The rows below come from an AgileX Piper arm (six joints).
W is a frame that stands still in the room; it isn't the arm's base.
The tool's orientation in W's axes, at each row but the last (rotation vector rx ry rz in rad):
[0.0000, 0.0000, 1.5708]
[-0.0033, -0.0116, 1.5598]
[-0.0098, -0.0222, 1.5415]
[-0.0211, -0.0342, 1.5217]
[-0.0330, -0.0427, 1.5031]
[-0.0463, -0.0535, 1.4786]
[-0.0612, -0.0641, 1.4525]
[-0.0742, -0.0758, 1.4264]
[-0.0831, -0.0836, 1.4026]
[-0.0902, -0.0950, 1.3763]
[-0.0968, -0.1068, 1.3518]
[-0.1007, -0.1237, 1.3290]
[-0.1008, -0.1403, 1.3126]
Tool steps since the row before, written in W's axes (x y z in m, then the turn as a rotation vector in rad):
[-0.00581, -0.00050, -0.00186, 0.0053, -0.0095, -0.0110]
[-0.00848, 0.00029, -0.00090, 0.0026, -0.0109, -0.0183]
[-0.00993, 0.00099, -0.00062, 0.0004, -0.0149, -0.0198]
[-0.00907, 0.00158, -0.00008, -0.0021, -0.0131, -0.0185]
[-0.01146, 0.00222, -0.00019, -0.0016, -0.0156, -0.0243]
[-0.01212, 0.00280, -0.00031, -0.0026, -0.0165, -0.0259]
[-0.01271, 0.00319, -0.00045, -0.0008, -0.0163, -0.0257]
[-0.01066, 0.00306, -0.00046, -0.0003, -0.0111, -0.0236]
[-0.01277, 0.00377, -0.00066, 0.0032, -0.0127, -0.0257]
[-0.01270, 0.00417, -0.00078, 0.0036, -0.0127, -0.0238]
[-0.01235, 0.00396, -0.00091, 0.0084, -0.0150, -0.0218]
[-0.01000, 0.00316, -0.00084, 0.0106, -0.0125, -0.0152]
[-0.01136, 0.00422, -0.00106, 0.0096, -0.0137, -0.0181]
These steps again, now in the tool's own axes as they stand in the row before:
[-0.00050, 0.00581, -0.00186, -0.0095, -0.0053, -0.0110]
[0.00019, 0.00849, -0.00082, -0.0110, -0.0025, -0.0183]
[0.00070, 0.00997, -0.00042, -0.0150, -0.0004, -0.0197]
[0.00114, 0.00913, 0.00023, -0.0134, 0.0021, -0.0183]
[0.00144, 0.01158, 0.00036, -0.0159, 0.0017, -0.0241]
[0.00168, 0.01232, 0.00047, -0.0169, 0.0027, -0.0257]
[0.00168, 0.01299, 0.00059, -0.0165, 0.0010, -0.0256]
[0.00151, 0.01098, 0.00059, -0.0112, 0.0010, -0.0235]
[0.00160, 0.01321, 0.00075, -0.0122, -0.0025, -0.0260]
[0.00166, 0.01326, 0.00079, -0.0121, -0.0031, -0.0242]
[0.00121, 0.01292, 0.00077, -0.0133, -0.0085, -0.0228]
[0.00070, 0.01048, 0.00065, -0.0102, -0.0110, -0.0166]
[0.00121, 0.01208, 0.00075, -0.0117, -0.0099, -0.0193]

